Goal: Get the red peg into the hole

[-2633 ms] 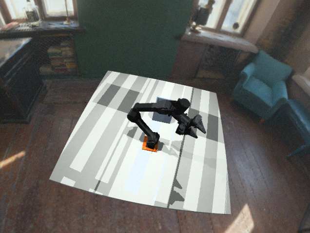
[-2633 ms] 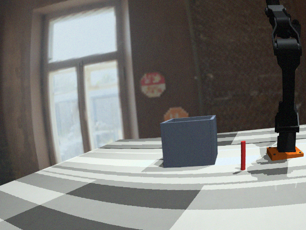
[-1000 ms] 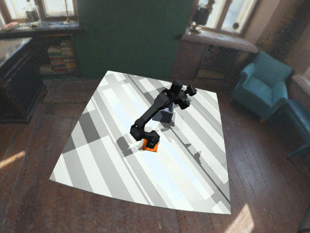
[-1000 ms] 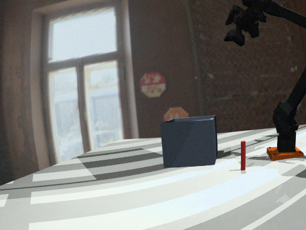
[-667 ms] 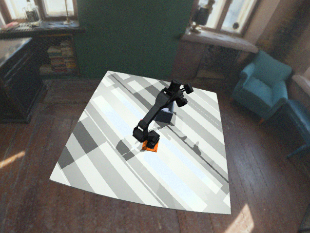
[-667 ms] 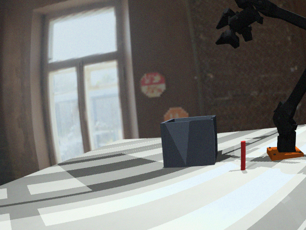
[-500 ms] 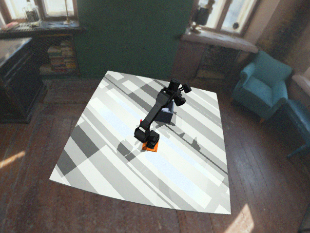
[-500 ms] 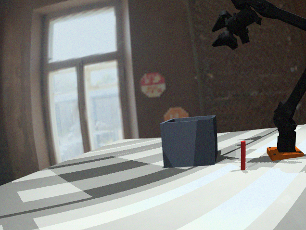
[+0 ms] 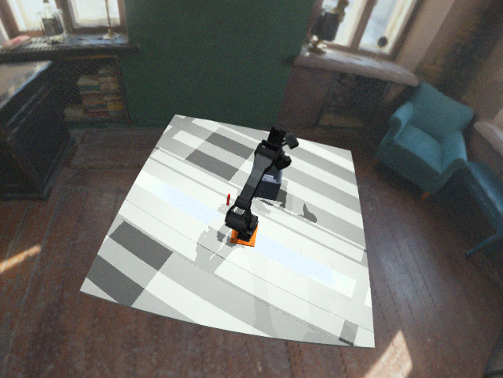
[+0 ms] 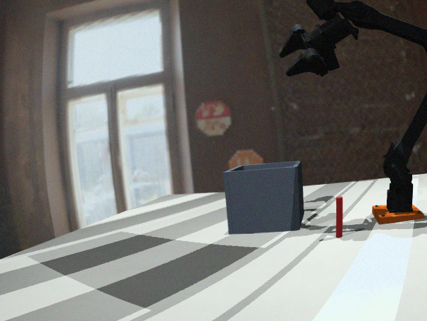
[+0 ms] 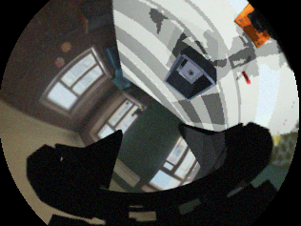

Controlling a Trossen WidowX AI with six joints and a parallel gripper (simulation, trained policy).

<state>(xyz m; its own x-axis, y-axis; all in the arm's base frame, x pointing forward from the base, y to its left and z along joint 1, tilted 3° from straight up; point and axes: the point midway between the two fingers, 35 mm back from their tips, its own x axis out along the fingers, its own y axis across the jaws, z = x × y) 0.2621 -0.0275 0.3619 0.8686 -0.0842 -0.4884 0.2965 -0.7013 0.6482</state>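
The red peg lies 130 mm behind my gripper tip, 170 mm to the left of it and 330 mm below it. Round my gripper tip: plate 60 mm ahead, 30 mm to the left, 330 mm below.
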